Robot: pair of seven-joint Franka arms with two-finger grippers.
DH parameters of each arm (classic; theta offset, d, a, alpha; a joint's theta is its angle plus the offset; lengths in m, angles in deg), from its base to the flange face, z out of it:
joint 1: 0 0.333 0 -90
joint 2: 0 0 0 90
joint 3: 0 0.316 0.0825 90
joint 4: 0 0 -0.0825 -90
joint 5: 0 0.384 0 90
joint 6: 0 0 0.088 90
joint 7: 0 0.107 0 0
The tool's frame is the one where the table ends.
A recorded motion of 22 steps. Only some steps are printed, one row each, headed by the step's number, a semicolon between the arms.
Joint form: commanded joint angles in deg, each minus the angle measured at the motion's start. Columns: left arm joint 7, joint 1, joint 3, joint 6, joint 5, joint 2, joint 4; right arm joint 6, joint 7, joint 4, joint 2, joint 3, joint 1, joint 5.
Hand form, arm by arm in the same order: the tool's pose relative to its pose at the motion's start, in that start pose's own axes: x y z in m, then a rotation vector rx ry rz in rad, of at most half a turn. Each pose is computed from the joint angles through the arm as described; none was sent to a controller.
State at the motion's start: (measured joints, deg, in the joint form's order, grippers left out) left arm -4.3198 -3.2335 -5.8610 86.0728 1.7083 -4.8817 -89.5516; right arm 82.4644 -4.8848 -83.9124 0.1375 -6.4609 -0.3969 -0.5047
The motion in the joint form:
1: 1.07 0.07 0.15 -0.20 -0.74 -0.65 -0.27; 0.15 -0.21 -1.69 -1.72 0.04 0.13 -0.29
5: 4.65 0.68 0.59 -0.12 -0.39 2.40 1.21; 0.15 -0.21 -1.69 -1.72 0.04 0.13 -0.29
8: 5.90 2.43 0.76 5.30 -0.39 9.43 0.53; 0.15 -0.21 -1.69 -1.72 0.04 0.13 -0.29
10: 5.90 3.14 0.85 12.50 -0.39 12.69 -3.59; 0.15 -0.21 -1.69 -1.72 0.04 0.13 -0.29
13: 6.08 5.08 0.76 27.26 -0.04 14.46 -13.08; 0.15 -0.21 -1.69 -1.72 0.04 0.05 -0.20
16: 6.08 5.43 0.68 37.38 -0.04 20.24 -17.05; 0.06 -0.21 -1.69 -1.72 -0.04 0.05 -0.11
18: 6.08 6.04 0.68 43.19 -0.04 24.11 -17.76; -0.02 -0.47 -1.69 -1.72 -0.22 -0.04 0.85
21: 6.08 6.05 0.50 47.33 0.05 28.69 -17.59; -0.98 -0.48 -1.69 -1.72 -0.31 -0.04 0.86
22: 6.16 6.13 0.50 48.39 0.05 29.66 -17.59; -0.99 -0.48 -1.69 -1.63 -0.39 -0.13 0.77
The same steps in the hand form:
1: -0.0040 -0.0007 -0.0034 -0.0121 0.0022 0.0155; -0.0092 -0.0007 -0.0025 -0.0020 0.0028 -0.0061
5: 0.0137 -0.0110 0.0131 -0.0104 -0.0237 0.0602; -0.0092 -0.0007 -0.0025 -0.0020 0.0028 -0.0061
8: 0.0581 -0.0285 0.0806 -0.0213 -0.0641 0.0517; -0.0092 -0.0007 -0.0025 -0.0020 0.0028 -0.0061
10: 0.0779 -0.0349 0.1386 -0.0266 -0.0672 0.0402; -0.0092 -0.0007 -0.0025 -0.0020 0.0028 -0.0061
13: 0.0854 -0.0512 0.2149 -0.0241 -0.0066 0.0165; -0.0093 -0.0001 -0.0025 -0.0004 0.0029 -0.0049
16: 0.0960 -0.0514 0.2939 -0.0352 0.0006 0.0138; -0.0095 0.0005 -0.0023 0.0014 0.0015 -0.0037
18: 0.1038 -0.0569 0.3330 -0.0414 0.0224 0.0027; -0.0097 0.0010 -0.0022 0.0182 0.0016 -0.0058
21: 0.1099 -0.0538 0.3757 -0.0498 0.0185 0.0053; -0.0116 0.0016 -0.0007 0.0200 -0.0151 -0.0045
22: 0.1108 -0.0543 0.3848 -0.0515 0.0203 0.0049; -0.0112 0.0034 0.0001 0.0186 -0.0169 -0.0014

